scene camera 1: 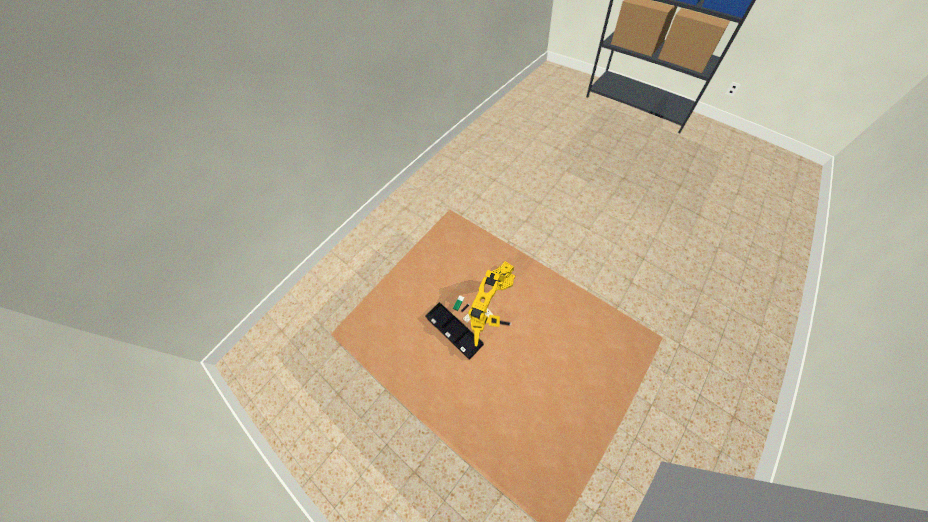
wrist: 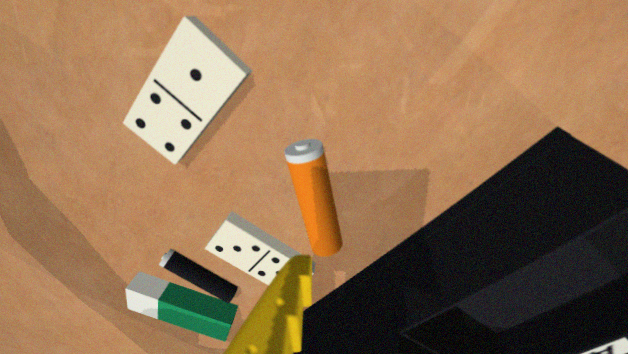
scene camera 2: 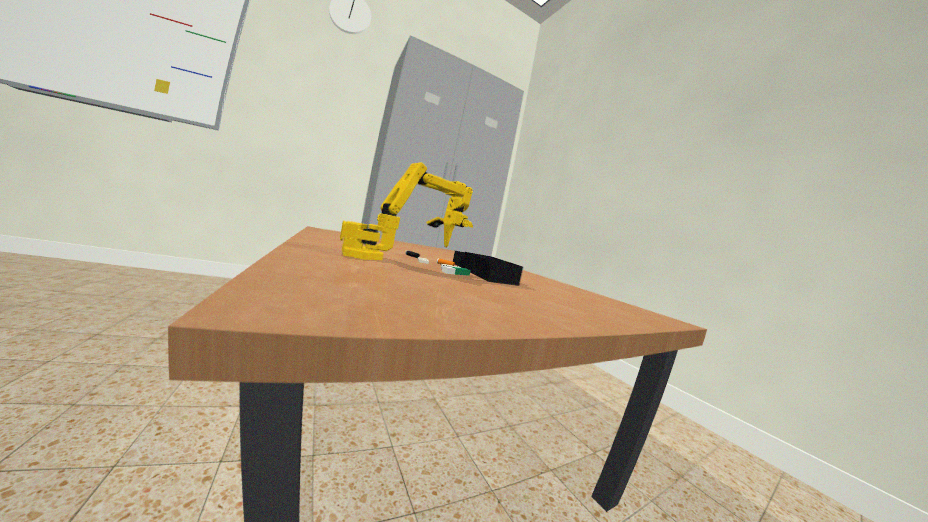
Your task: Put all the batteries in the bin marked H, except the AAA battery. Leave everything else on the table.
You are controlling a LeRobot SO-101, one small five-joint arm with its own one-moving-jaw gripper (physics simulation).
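Pixels of known places: hand, tool point: (wrist: pixel 311 273) (scene camera 2: pixel 446 245); arm's base, link origin: (scene camera 1: pixel 499 282) (scene camera 2: pixel 369 256).
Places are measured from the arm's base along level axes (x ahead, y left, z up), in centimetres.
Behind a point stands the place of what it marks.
My gripper (scene camera 1: pixel 477 332) (scene camera 2: pixel 458 235) {x 20.9, y 4.9, z 5.2 cm} (wrist: pixel 302 265) is open and empty, raised above the table beside the black bins. The wrist view shows one notched jaw. An orange battery (scene camera 2: pixel 445 261) {x 20.8, y 3.3, z 1.1 cm} (wrist: pixel 315 200) {x 20.9, y 4.2, z 1.4 cm} lies on the table past that jaw's tip, near the bins. A small black battery (scene camera 1: pixel 464 307) {x 18.9, y -5.0, z 1.1 cm} (wrist: pixel 200 275) {x 18.7, y -4.3, z 0.7 cm} lies beside the green and white block. A larger black battery (scene camera 1: pixel 504 322) {x 14.3, y 12.5, z 1.4 cm} (scene camera 2: pixel 412 253) {x 13.9, y 12.1, z 1.0 cm} lies farther right in scene camera 1. The joined black bins (scene camera 1: pixel 456 342) {x 33.0, y 2.4, z 3.5 cm} (scene camera 2: pixel 502 271) {x 27.2, y -14.3, z 2.8 cm} (wrist: pixel 500 200) {x 26.3, y 8.0, z 1.3 cm} carry white labels whose letters I cannot read.
A green and white block (scene camera 1: pixel 458 303) {x 19.1, y -8.2, z 1.3 cm} (scene camera 2: pixel 456 269) {x 18.1, y -9.5, z 1.1 cm} (wrist: pixel 185 307) {x 18.9, y -7.2, z 1.2 cm} lies near the small black battery. One domino (wrist: pixel 185 90) {x 15.0, y 5.0, z 0.7 cm} lies left of the orange battery in the wrist view; another domino (wrist: pixel 245 245) {x 19.8, y -0.5, z 0.7 cm} lies partly behind the jaw. All are on the wooden table (scene camera 1: pixel 551 389) {x 25.1, y 42.1, z 0.0 cm} (scene camera 2: pixel 402 311) {x -1.4, y -38.0, z 0.0 cm}.
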